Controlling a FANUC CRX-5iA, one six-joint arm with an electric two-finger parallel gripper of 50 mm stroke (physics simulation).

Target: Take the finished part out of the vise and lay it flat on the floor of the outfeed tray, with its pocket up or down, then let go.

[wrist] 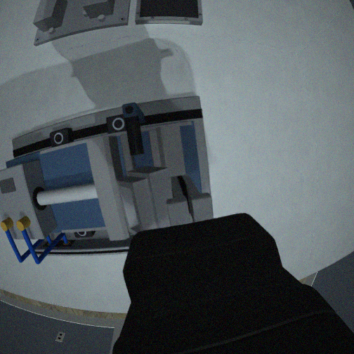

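The grey and blue vise (107,190) fills the left and middle of the wrist view, its screw shaft to the left. Stepped grey blocks (145,200) stand at its jaws. I cannot tell which surfaces there are jaw and which are the finished part. My gripper (180,187) shows as a large black body at the bottom, with small grey fingers over the right end of the vise. The fingers are shut with no part between them. The black body hides the lower right of the vise. A dark-floored tray (169,21) with a grey rim is partly visible at the top edge.
A grey plate with raised blocks (85,30) lies left of the tray, cut off by the view. A black nozzle-like piece (135,135) stands at the vise's back rail. Blue bent tubes with brass ends (23,223) stick out at left. The table edge (65,307) runs along the bottom.
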